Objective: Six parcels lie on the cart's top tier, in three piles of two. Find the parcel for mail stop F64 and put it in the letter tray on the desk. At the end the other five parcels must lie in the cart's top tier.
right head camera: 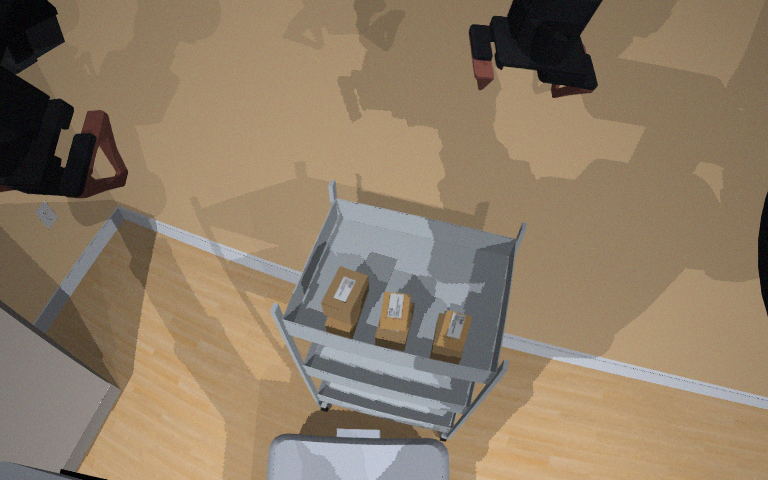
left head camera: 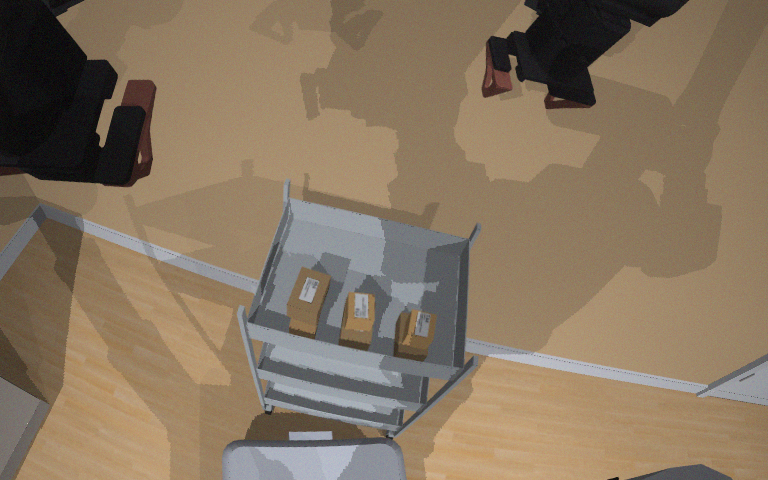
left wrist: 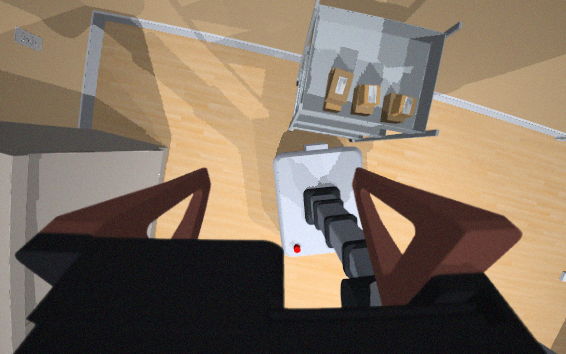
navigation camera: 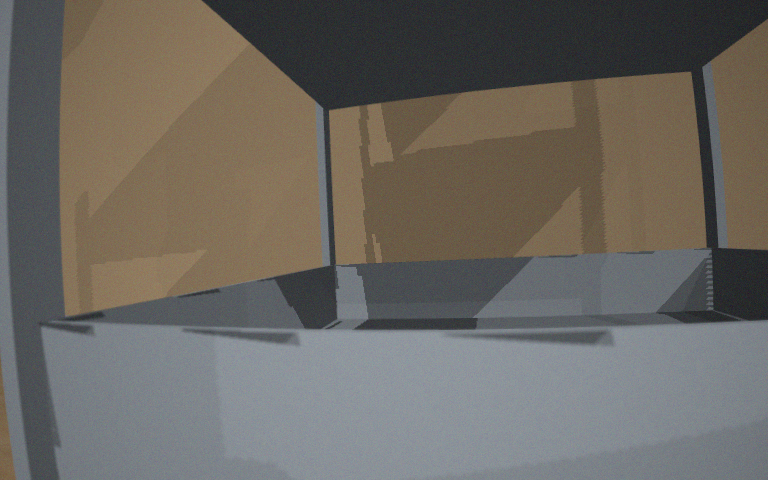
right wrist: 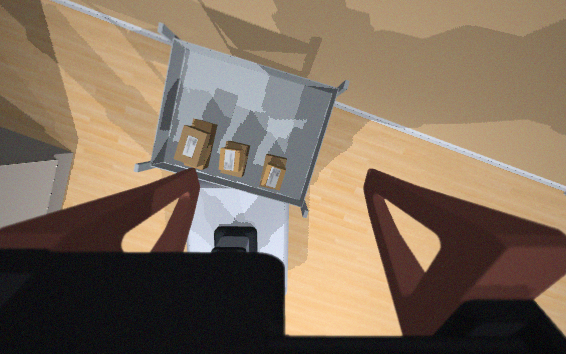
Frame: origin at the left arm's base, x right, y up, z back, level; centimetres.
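Seen in the pictures: left gripper, fingertip midpoint: [right head camera: 89, 177] [left head camera: 97, 164] [left wrist: 281, 175]; right gripper, fingertip midpoint: [right head camera: 517, 89] [left head camera: 515, 98] [right wrist: 281, 177].
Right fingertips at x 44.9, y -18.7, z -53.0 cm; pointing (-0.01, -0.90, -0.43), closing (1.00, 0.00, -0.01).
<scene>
A point is followed by its place in that frame.
Three piles of brown cardboard parcels stand on the top tier of the grey cart [left head camera: 351, 345] [right head camera: 390, 346] [left wrist: 432, 75] @[z -55.0, x 55.6, y -70.3 cm] [right wrist: 318, 145] @[z -52.8, x 55.0, y -71.4 cm]. The left pile's top parcel [left head camera: 303, 308] @[z -48.3, x 20.5, y -64.5 cm] [right head camera: 336, 305] @[z -48.6, x 20.4, y -64.5 cm] [right wrist: 195, 162] @[z -48.3, x 22.9, y -64.5 cm] is the largest. The middle top parcel [left head camera: 359, 324] @[z -46.2, x 31.1, y -67.1 cm] [right head camera: 394, 324] @[z -46.2, x 31.3, y -67.2 cm] [right wrist: 231, 171] and right top parcel [left head camera: 419, 341] @[z -41.9, x 42.1, y -66.7 cm] [right head camera: 453, 340] @[z -41.9, x 42.1, y -65.4 cm] [right wrist: 272, 186] @[z -42.3, x 42.5, y -64.7 cm] are smaller. Each has a white label, too small to read. The lower parcels are mostly hidden. My left gripper [left head camera: 76, 172] @[z -33.3, x 1.2, y -14.1 cm] [right head camera: 62, 186] @[z -33.3, x 1.2, y -14.1 cm] [left wrist: 281, 175] @[z -33.3, x 1.2, y -14.1 cm] and right gripper [left head camera: 531, 97] @[z -53.0, x 44.9, y -18.7 cm] [right head camera: 521, 89] @[z -53.0, x 44.9, y -18.7 cm] [right wrist: 281, 172] @[z -53.0, x 44.9, y -18.7 cm] are open and empty, away from the parcels. The letter tray does not show.
My pale base [left head camera: 314, 461] @[z -25.3, x 22.8, y -115.0 cm] [right head camera: 356, 461] @[z -24.4, x 22.3, y -115.0 cm] [left wrist: 295, 200] @[z -4.4, x 7.3, y -115.0 cm] stands close to the cart's near side. A pale cabinet-like block [left head camera: 16, 418] @[z -33.1, x -73.5, y -118.7 cm] [right head camera: 45, 390] @[z -28.9, x -75.1, y -97.8 cm] [left wrist: 100, 190] @[z -25.6, x -76.3, y -82.2 cm] [right wrist: 25, 185] @[z -30.5, x -74.5, y -112.2 cm] stands at the left. A tan wall with white skirting lies behind the cart. The navigation camera faces a cart tier's wall [navigation camera: 396, 384] @[z -43.0, x 22.9, y -122.4 cm].
</scene>
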